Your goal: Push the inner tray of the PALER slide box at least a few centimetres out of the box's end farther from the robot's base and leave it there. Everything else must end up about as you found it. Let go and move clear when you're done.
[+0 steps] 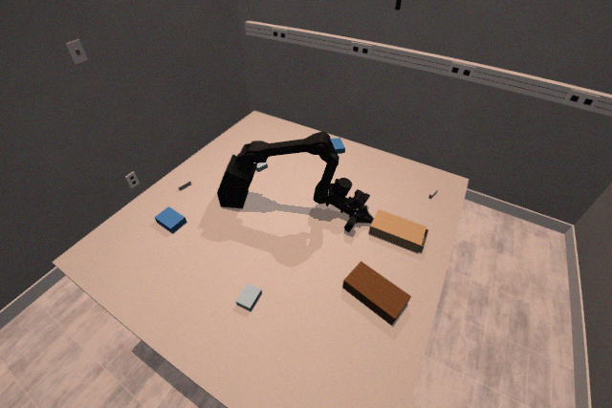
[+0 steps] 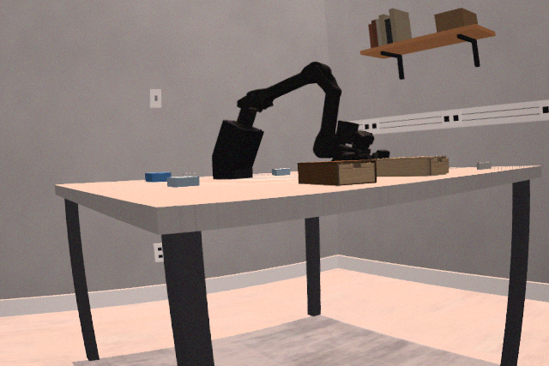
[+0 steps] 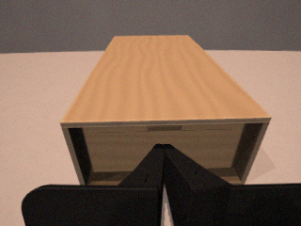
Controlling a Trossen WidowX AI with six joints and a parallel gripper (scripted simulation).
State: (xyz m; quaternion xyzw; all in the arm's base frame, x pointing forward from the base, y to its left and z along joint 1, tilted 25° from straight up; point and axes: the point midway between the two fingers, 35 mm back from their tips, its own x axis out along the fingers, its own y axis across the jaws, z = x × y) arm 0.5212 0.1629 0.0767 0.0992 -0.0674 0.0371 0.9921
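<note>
Right now my hand is 13 cm short of the inner tray, 1 cm to the right of it and 1 cm above it.
</note>
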